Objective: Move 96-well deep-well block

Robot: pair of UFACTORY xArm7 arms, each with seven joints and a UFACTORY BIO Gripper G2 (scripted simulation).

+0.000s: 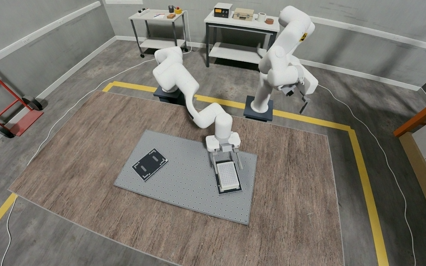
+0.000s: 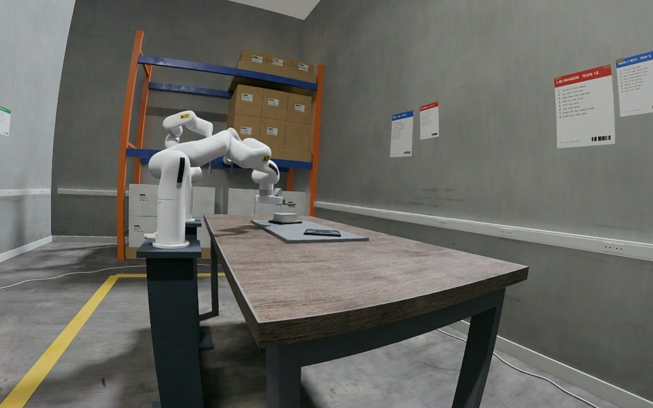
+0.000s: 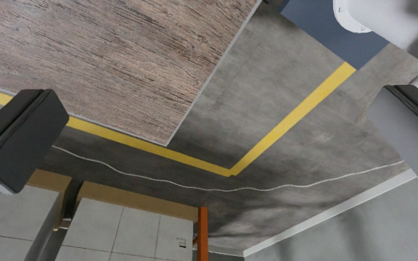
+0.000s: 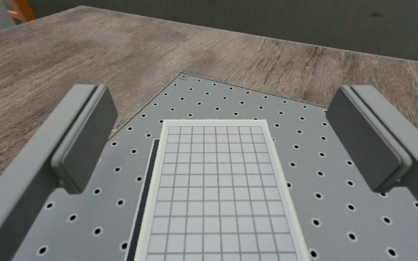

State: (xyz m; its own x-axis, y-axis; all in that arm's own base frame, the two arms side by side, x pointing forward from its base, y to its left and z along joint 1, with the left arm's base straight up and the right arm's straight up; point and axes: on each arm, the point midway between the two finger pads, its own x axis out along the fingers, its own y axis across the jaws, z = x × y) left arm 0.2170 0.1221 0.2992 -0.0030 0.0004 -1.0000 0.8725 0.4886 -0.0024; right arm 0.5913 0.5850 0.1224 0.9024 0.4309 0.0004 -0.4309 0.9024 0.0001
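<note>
Right now my right hand is 1 cm short of the white deep-well block and 8 cm above it. Round my right hand: nest N2 (6 cm ahead, 41 cm to the right, 10 cm below); then white mark (1 cm ahead, 33 cm to the right, 10 cm below); then nest N1 (1 cm ahead, 10 cm below).
</note>
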